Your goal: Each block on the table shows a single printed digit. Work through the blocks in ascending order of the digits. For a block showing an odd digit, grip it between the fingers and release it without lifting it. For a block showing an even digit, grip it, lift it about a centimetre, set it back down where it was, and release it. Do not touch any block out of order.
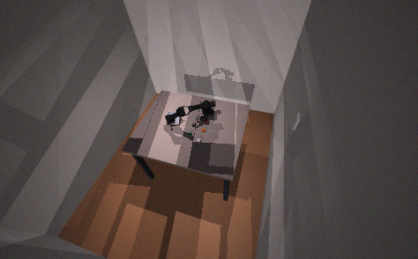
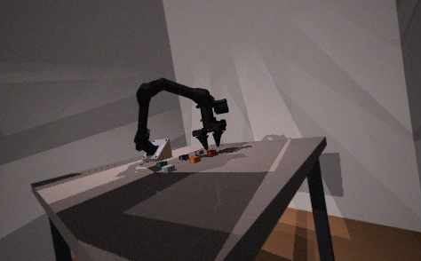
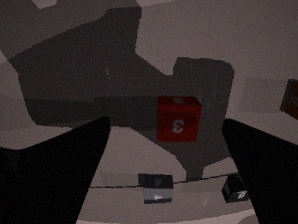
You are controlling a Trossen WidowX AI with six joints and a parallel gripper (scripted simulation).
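Right now my gripper tip is 1 cm past the red block, 1 cm to the left of it and 2 cm above it. Also, from my gripper tip: grey block 10 cm behind, 1 cm to the left, 2 cm below; orange block 1 cm ahead, 14 cm to the right, 2 cm below; black block 11 cm behind, 9 cm to the right, 2 cm below.
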